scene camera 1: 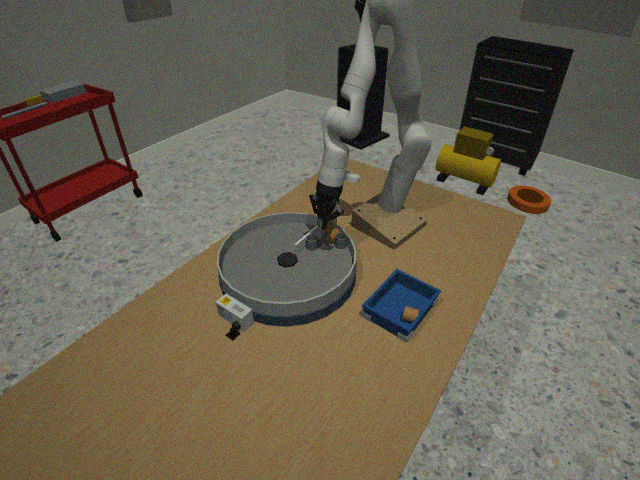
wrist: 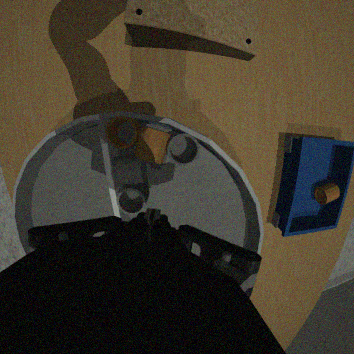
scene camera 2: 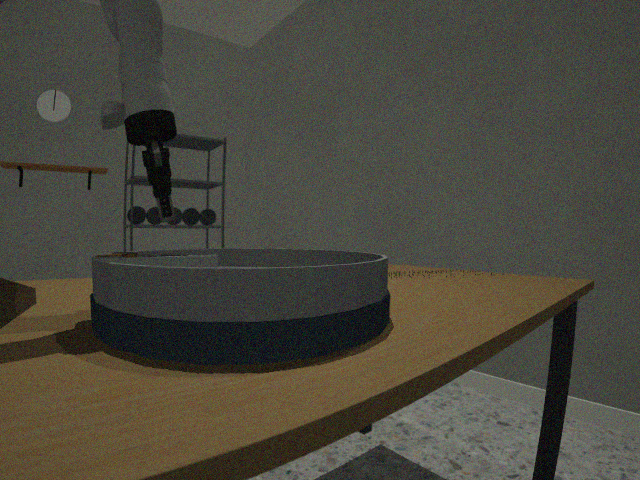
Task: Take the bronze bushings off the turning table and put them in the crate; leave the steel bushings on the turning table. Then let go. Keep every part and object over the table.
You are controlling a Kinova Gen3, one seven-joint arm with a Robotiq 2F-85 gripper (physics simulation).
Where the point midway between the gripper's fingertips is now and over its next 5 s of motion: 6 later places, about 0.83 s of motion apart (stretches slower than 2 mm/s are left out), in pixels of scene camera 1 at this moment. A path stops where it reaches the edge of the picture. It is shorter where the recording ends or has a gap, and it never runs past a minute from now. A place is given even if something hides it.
My gripper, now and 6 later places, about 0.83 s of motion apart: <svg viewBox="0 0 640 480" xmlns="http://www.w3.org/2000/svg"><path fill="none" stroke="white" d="M320 229L323 230L325 229L319 238L321 240L322 241L324 232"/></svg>
